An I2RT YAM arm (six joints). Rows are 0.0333 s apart.
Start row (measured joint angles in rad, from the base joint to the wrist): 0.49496, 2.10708, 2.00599, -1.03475, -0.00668, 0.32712
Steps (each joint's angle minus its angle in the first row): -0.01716, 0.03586, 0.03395, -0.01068, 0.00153, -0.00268; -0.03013, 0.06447, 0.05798, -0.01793, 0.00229, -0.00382; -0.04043, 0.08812, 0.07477, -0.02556, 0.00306, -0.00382; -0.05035, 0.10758, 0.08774, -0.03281, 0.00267, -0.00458; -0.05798, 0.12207, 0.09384, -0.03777, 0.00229, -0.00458; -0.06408, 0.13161, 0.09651, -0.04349, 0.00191, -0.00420; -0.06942, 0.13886, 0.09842, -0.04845, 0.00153, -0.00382; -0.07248, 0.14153, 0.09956, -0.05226, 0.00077, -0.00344; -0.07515, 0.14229, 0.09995, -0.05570, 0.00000, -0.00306; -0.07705, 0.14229, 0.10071, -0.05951, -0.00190, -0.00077
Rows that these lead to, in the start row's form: 0.47780, 2.14294, 2.03994, -1.04543, -0.00515, 0.32444; 0.46483, 2.17155, 2.06397, -1.05268, -0.00439, 0.32330; 0.45453, 2.19520, 2.08076, -1.06031, -0.00362, 0.32330; 0.44461, 2.21466, 2.09373, -1.06756, -0.00401, 0.32254; 0.43698, 2.22915, 2.09983, -1.07252, -0.00439, 0.32254; 0.43088, 2.23869, 2.10250, -1.07824, -0.00477, 0.32292; 0.42554, 2.24594, 2.10441, -1.08320, -0.00515, 0.32330; 0.42248, 2.24861, 2.10555, -1.08701, -0.00591, 0.32368; 0.41981, 2.24937, 2.10594, -1.09045, -0.00668, 0.32406; 0.41791, 2.24937, 2.10670, -1.09426, -0.00858, 0.32635
